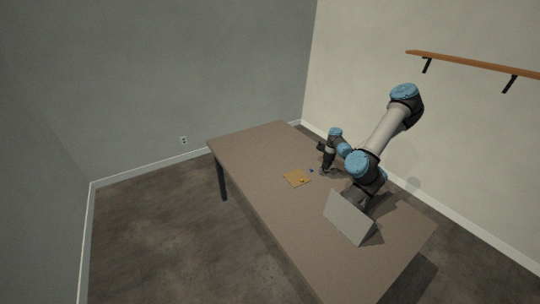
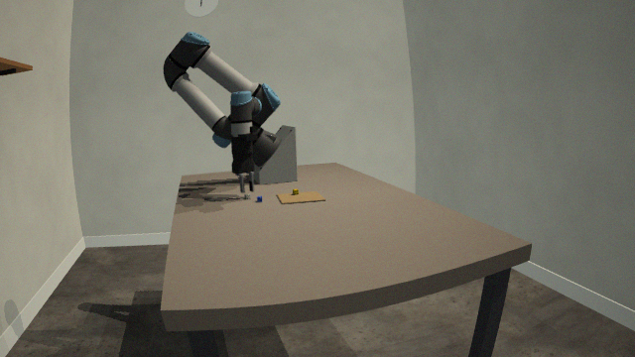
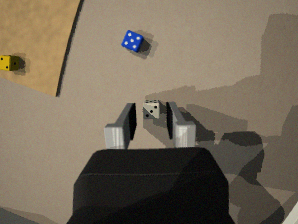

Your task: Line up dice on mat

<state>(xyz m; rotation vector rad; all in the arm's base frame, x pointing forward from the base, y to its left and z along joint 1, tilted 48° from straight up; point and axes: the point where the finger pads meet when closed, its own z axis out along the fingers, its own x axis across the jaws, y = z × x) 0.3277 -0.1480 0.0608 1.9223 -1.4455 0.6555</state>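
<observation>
Now: the white die 30 mm below my hand. From my hand the other things lie so: yellow die 20 mm ahead, 170 mm to the left, 30 mm below; then tan mat 60 mm ahead, 170 mm to the left, 40 mm below; then blue die 60 mm ahead, 30 mm to the left, 30 mm below.
</observation>
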